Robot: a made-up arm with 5 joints. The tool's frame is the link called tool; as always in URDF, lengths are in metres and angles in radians. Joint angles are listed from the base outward. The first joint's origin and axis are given. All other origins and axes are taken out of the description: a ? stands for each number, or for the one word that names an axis. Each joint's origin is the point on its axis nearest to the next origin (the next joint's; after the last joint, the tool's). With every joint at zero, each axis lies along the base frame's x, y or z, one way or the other. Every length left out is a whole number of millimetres.
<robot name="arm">
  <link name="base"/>
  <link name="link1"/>
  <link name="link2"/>
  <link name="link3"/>
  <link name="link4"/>
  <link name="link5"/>
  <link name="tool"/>
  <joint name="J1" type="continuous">
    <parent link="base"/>
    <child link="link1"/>
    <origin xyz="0.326 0 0.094"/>
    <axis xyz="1 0 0"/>
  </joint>
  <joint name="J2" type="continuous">
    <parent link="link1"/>
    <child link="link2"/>
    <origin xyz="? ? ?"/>
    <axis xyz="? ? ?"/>
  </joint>
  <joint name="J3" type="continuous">
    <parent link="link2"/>
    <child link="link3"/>
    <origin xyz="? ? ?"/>
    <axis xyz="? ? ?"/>
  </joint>
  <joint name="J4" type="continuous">
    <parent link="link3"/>
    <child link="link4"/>
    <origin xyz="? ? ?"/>
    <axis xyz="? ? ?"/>
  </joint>
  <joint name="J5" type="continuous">
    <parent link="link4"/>
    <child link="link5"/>
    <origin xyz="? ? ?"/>
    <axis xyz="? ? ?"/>
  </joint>
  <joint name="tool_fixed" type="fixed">
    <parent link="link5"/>
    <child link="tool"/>
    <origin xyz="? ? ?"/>
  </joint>
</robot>
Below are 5 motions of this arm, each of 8 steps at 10 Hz.
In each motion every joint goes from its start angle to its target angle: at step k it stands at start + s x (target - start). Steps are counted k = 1, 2, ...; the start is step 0. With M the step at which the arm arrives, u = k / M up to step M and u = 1 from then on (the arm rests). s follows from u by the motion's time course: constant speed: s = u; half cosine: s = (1 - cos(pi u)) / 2; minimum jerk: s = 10 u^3 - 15 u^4 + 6 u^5.
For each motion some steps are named. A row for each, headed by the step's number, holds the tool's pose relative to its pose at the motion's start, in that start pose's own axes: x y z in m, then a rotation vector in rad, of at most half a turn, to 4 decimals.
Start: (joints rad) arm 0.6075 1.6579 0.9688 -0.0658 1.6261
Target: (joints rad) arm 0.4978 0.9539 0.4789 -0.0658 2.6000
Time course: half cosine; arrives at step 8
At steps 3, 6, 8:
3: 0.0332 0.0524 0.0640 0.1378 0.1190 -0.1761
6: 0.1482 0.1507 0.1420 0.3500 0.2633 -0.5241
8: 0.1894 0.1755 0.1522 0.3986 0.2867 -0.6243

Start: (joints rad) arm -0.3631 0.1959 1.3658 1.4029 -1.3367
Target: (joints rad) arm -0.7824 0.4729 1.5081 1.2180 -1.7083
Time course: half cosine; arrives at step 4
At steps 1, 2, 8:
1: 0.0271 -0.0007 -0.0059 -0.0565 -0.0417 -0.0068
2: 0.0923 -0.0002 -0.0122 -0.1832 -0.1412 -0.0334
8: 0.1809 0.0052 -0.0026 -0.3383 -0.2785 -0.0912

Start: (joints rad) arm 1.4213 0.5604 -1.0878 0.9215 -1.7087
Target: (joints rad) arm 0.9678 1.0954 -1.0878 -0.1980 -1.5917
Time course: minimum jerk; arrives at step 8
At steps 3, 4, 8:
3: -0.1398 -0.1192 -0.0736 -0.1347 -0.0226 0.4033
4: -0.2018 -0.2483 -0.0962 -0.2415 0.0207 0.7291
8: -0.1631 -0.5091 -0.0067 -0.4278 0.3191 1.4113

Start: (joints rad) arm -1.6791 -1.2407 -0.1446 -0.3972 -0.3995
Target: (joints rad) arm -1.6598 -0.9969 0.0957 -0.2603 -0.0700
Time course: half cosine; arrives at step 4
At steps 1, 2, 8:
1: -0.0002 0.0114 -0.0089 0.0952 -0.0098 -0.0248
2: 0.0006 0.0425 -0.0304 0.3237 -0.0417 -0.0881
8: 0.0067 0.0958 -0.0592 0.6419 -0.1091 -0.1843

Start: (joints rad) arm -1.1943 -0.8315 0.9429 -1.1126 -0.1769
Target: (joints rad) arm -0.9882 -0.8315 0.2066 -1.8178 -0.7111
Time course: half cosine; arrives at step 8
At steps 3, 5, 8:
3: -0.0545 0.0652 0.0917 -0.2599 0.2210 -0.1089
5: -0.0827 0.1897 0.1944 -0.5141 0.5165 -0.2274
8: -0.0694 0.3109 0.2634 -0.6523 0.7680 -0.3013

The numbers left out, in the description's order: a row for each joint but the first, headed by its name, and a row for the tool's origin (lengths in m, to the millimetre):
J2: xyz 0 0.08 -0.293, axis 0 0 -1
J3: xyz 0.077 -0.106 0, axis 1 0 0
J4: xyz 0 -0.159 0.114, axis 0 -1 0
J5: xyz -0.292 0 -0.391, axis 1 0 0
tool: xyz 0 -0.031 0.109

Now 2 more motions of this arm.
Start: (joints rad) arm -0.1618 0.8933 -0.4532 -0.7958 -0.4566
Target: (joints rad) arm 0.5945 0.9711 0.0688 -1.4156 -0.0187
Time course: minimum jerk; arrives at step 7
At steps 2, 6, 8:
2: -0.0401 -0.0341 0.0196 0.1409 0.1064 0.1836
6: -0.0256 -0.2907 0.0458 0.7469 0.9419 1.1749
8: -0.0202 -0.2955 0.0433 0.7572 0.9700 1.2010

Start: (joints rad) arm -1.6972 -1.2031 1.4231 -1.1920 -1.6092
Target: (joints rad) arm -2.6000 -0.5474 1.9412 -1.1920 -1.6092
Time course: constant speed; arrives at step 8
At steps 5, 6, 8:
5: 0.0148 0.2524 0.2348 0.4386 0.1840 -0.3971
6: 0.0338 0.2866 0.2888 0.4867 0.2368 -0.4861
8: 0.0851 0.3384 0.3907 0.5392 0.3562 -0.6609

